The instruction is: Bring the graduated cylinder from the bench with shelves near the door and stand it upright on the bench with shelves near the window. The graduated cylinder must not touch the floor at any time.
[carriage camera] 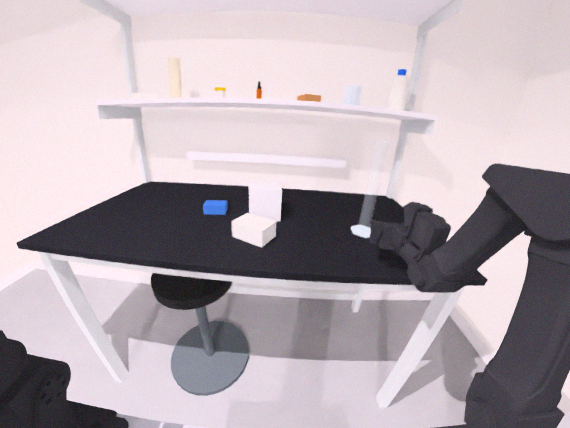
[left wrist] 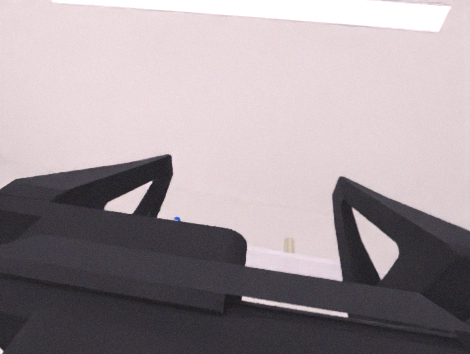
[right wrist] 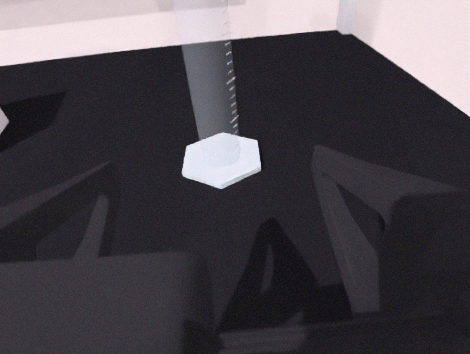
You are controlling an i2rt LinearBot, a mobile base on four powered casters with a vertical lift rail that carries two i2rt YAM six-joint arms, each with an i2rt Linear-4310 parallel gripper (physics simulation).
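Frame: origin at the left arm's base, x right, y ahead, z up, level; millimetres.
Seen in the pictures: left gripper, fingertip midpoint: (left wrist: 252, 174); right gripper, fingertip midpoint: (carriage camera: 386, 223) (right wrist: 215, 163).
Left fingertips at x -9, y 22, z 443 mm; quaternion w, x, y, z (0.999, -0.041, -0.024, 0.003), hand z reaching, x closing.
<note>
Offsets run from my left fingertips to a thing's top centre. "pt": to the spot under its first point. Level surfaces: height alone.
The tall clear graduated cylinder {dx +634, dy +609, dz -60 mm} (carriage camera: 370, 200) (right wrist: 212, 95) stands upright on its white hexagonal base, on the right part of the black bench top {dz -396 mm} (carriage camera: 165, 250) (right wrist: 350, 100). My right gripper (right wrist: 215, 163) is open and empty, low over the bench's right part. In the right wrist view the cylinder's base shows between and beyond the fingertips; in the carriage view the gripper is just right of the base. The upper end of the cylinder is cut off in the right wrist view. My left gripper (left wrist: 252, 174) is open and empty, pointed at the wall, away from the bench top.
A white box {dx +229, dy +529, dz -338 mm} (carriage camera: 253, 230), a white upright block {dx +243, dy +705, dz -266 mm} (carriage camera: 265, 200) and a blue block {dx +34, dy +716, dz -356 mm} (carriage camera: 215, 207) are on the bench. The shelf {dz +43 mm} (carriage camera: 280, 105) above holds bottles and small items, including a blue-capped bottle {pt dx +793, dy +883, dz +141 mm} (carriage camera: 399, 92). A round stool {dx -66, dy +621, dz -650 mm} (carriage camera: 192, 295) stands under the front edge.
</note>
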